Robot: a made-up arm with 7 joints.
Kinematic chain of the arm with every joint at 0, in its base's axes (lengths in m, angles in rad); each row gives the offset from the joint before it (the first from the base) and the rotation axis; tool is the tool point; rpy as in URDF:
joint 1: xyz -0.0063 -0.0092 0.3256 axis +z
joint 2: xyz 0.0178 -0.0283 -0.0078 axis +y
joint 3: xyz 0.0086 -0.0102 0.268 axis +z
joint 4: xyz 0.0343 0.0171 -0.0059 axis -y
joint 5: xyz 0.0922 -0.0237 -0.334 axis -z
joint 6: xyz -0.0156 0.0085 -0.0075 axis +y
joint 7: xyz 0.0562 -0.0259 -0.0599 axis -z
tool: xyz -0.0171 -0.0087 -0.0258 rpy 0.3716 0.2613 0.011
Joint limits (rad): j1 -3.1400..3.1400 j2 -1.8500..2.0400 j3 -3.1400..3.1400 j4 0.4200..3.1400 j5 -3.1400..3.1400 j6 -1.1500..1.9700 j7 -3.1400..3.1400
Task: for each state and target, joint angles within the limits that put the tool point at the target. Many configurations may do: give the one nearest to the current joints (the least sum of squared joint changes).
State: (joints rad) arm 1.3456 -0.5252 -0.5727 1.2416 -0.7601 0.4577 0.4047
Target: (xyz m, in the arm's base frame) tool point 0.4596 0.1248 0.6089
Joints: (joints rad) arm 1.2468 -0.2511 -0.7839 1.2647 -0.7737 0.4558 0.3890
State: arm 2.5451 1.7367 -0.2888 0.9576 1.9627 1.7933 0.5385
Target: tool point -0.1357 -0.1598 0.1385
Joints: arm 2.3927 1.6825 0.5807 0.4614 1.7563 1.9271 0.4960
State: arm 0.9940 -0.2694 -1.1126 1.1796 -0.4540 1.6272 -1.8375
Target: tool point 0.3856 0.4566 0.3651
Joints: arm 1.4632 0.5931 -0.5401 1.5785 -0.5211 1.2060 -1.9033
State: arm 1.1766 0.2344 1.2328 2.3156 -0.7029 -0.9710 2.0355
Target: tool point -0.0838 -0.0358 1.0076
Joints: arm 1.2207 -0.1212 1.2609 2.6607 -0.5433 -0.2282 2.0751
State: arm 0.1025 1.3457 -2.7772 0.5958 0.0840 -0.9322 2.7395
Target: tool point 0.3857 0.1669 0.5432
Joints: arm 0.4493 2.0400 -3.1400 1.0558 0.1913 -1.1500 2.8131
